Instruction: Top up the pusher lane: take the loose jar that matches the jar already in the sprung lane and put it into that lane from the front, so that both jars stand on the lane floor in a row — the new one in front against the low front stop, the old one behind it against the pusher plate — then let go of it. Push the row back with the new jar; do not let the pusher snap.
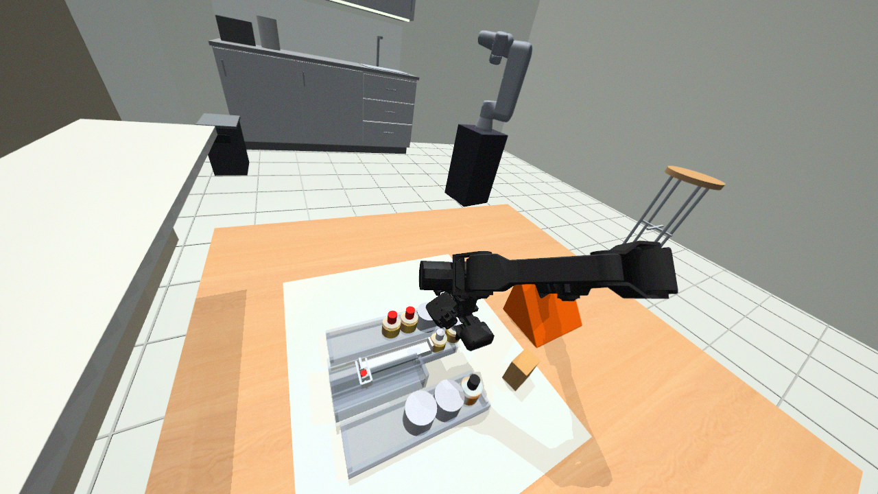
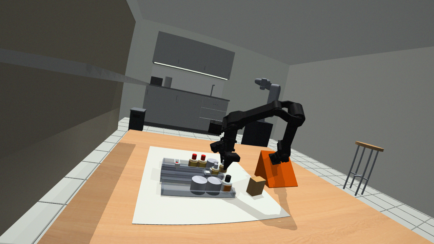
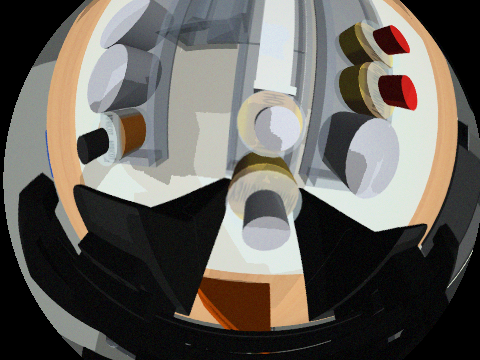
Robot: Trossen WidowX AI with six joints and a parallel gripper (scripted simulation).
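My gripper tip is 17 cm short of the sprung lane and 3 cm above it. From my gripper tip the other things lie so: brown box (15 cm to the left, 9 cm behind, 2 cm below); then red mark (23 cm ahead, 2 cm above).
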